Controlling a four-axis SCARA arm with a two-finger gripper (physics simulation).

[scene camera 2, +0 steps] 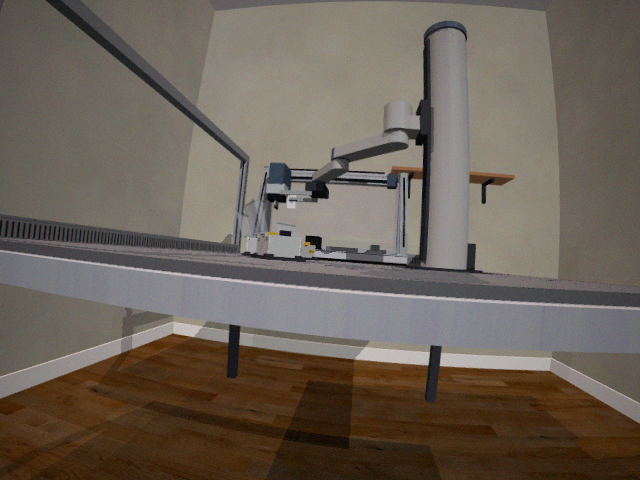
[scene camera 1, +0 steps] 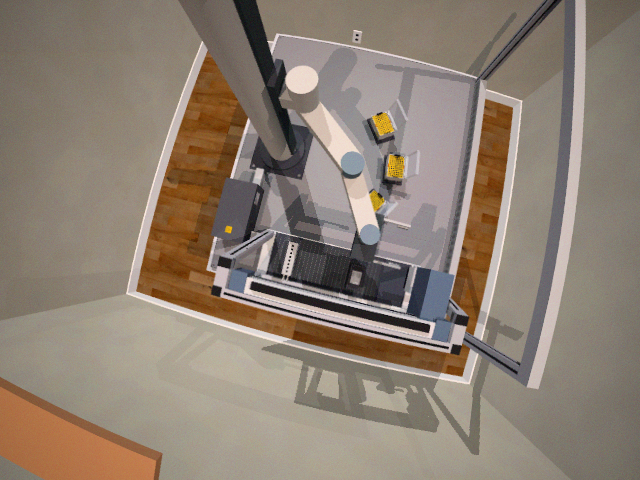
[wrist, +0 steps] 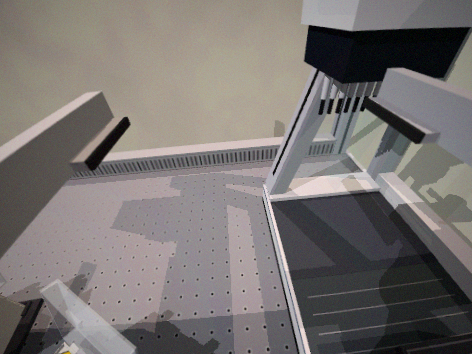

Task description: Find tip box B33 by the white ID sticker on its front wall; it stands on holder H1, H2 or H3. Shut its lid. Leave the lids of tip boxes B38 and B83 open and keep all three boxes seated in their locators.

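Pixels of known places: gripper, between the fingertips: (scene camera 2: 284, 195) (scene camera 1: 404, 247) (wrist: 246, 96); arm's base, origin of its link: (scene camera 1: 282, 149).
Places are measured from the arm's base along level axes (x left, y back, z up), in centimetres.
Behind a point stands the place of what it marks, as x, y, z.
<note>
Three tip boxes with yellow tips stand in a row on the grey table: the upper box (scene camera 1: 382, 124) @(22.8, -49.9, 7.0), the middle box (scene camera 1: 395, 167) @(1.1, -61.1, 7.0) and the lower box (scene camera 1: 376, 200) @(-18.2, -55.2, 7.1), partly under the arm. Their clear lids (scene camera 1: 398, 114) @(27.4, -56.2, 11.8) (scene camera 1: 413, 163) @(3.4, -68.5, 11.7) (scene camera 1: 386, 208) @(-21.6, -60.4, 9.9) all stand open on the right side. In scene camera 2 the boxes overlap; the nearest is a pale box (scene camera 2: 283, 245) @(28.6, -47.1, 5.0). No ID sticker is readable, so I cannot tell which is B33. My gripper (scene camera 1: 404, 245) @(-40.0, -66.3, 31.2) (wrist: 246, 96) @(-40.0, -66.3, 31.2) is open and empty, raised beside the lower box. A clear lid (wrist: 95, 320) @(-25.6, -60.1, 15.5) shows at the wrist view's lower left.
A framed liquid-handling deck (scene camera 1: 320, 263) @(-55.5, -35.3, 6.2) (wrist: 345, 235) lies beside the gripper, with a blue head (scene camera 1: 431, 292) @(-53.4, -71.6, 50.1) (scene camera 2: 279, 178) @(-46.5, -71.9, 41.6) at its end and a dark block (scene camera 1: 355, 277) @(-57.5, -52.8, 13.3) on it. A dark cabinet (scene camera 1: 237, 209) @(-39.5, 10.2, 12.8) stands left. A slotted rail (wrist: 200, 159) @(-30.1, -100.4, 3.5) borders the table.
</note>
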